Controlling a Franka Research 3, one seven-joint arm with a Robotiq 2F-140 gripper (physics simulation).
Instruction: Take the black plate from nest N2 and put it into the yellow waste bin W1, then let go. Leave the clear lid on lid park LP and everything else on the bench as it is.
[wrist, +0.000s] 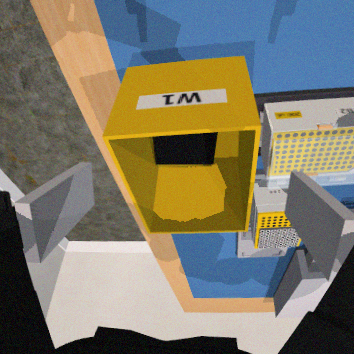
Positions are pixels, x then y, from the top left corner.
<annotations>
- my gripper: 188, 188
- black plate: 192, 148
</annotations>
